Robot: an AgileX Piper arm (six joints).
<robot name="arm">
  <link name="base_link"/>
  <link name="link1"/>
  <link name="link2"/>
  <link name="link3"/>
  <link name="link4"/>
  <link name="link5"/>
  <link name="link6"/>
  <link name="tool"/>
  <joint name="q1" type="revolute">
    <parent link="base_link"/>
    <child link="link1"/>
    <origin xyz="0 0 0.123"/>
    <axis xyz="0 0 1"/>
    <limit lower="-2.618" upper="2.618"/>
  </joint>
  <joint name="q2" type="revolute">
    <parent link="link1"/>
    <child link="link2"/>
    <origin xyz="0 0 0" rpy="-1.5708 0 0"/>
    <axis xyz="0 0 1"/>
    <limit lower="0" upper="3.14"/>
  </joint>
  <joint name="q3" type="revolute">
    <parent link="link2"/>
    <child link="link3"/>
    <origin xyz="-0.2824 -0.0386 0"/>
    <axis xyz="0 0 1"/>
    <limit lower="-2.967" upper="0"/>
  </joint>
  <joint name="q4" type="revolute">
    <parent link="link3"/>
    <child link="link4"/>
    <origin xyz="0.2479 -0.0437 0" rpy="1.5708 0 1.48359"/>
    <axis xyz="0 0 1"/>
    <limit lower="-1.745" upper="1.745"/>
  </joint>
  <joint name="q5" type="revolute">
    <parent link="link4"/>
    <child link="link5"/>
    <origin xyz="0 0 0" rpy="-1.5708 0 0"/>
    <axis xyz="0 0 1"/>
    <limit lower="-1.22" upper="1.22"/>
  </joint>
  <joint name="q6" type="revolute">
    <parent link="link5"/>
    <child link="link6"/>
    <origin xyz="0 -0.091 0" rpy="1.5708 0 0"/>
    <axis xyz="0 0 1"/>
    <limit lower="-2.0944" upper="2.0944"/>
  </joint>
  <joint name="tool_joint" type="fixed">
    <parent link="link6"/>
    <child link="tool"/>
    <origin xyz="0 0 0"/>
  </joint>
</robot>
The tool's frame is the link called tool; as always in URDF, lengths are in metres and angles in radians.
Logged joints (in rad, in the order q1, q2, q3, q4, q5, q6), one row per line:
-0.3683, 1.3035, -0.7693, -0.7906, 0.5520, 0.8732
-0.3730, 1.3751, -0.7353, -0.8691, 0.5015, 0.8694
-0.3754, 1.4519, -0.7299, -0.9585, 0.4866, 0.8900
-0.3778, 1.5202, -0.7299, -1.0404, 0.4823, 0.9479
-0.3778, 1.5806, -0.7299, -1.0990, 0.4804, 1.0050
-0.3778, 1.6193, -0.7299, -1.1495, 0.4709, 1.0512
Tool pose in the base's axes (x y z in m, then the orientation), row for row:
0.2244, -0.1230, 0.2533, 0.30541, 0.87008, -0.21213, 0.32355
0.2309, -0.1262, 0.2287, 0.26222, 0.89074, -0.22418, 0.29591
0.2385, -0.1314, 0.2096, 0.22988, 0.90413, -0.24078, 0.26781
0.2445, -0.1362, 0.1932, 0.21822, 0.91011, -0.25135, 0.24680
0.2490, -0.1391, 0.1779, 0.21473, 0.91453, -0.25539, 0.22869
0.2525, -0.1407, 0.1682, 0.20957, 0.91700, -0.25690, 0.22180
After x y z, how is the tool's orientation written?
As a quaternion, x y z w.
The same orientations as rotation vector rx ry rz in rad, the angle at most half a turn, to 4 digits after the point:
0.8013, 2.2829, -0.5566
0.6975, 2.3693, -0.5963
0.6202, 2.4393, -0.6496
0.5951, 2.4820, -0.6855
0.5912, 2.5178, -0.7031
0.5791, 2.5338, -0.7098

